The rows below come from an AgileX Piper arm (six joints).
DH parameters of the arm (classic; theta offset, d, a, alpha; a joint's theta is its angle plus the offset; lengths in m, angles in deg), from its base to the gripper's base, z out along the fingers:
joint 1: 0 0.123 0 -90
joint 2: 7.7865 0 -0.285 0
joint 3: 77.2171 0 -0.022 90
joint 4: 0 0.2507 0 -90
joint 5: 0 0 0 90
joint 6: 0 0.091 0 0
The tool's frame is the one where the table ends.
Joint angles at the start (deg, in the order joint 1, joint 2, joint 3, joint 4, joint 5, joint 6):
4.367 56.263 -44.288 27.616 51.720 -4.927
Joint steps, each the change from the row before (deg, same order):
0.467 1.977 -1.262 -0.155 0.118 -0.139
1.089 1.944 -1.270 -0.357 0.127 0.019
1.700 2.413 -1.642 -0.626 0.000 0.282
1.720 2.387 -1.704 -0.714 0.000 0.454
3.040 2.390 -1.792 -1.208 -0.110 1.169
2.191 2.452 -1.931 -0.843 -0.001 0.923
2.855 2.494 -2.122 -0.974 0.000 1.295
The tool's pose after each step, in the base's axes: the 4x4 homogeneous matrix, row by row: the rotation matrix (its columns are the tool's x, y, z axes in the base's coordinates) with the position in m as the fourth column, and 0 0 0 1 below. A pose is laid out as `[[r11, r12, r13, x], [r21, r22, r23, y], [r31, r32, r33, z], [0, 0, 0, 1]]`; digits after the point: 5 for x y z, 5 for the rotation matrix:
[[-0.86898, -0.09034, 0.48652, 0.17938], [0.13271, 0.90462, 0.40502, 0.04828], [-0.47671, 0.41653, -0.77411, 0.30121], [0, 0, 0, 1]]
[[-0.87774, -0.10353, 0.46781, 0.18613], [0.11134, 0.90558, 0.40931, 0.05214], [-0.46602, 0.41136, -0.78334, 0.30119], [0, 0, 0, 1]]
[[-0.88690, -0.12265, 0.44538, 0.19449], [0.08248, 0.90657, 0.41391, 0.05827], [-0.45453, 0.40383, -0.79393, 0.30112], [0, 0, 0, 1]]
[[-0.89463, -0.14069, 0.42408, 0.20275], [0.05485, 0.90737, 0.41673, 0.06493], [-0.44343, 0.39608, -0.80404, 0.30096], [0, 0, 0, 1]]
[[-0.90174, -0.17132, 0.39689, 0.20954], [0.01338, 0.90661, 0.42176, 0.07646], [-0.43208, 0.38563, -0.81523, 0.30061], [0, 0, 0, 1]]
[[-0.90694, -0.19178, 0.37508, 0.21723], [-0.01596, 0.90538, 0.42431, 0.08622], [-0.42096, 0.37883, -0.82418, 0.30038], [0, 0, 0, 1]]
[[-0.91047, -0.21861, 0.35106, 0.22389], [-0.05121, 0.90193, 0.42882, 0.09928], [-0.41038, 0.37245, -0.83238, 0.30041], [0, 0, 0, 1]]

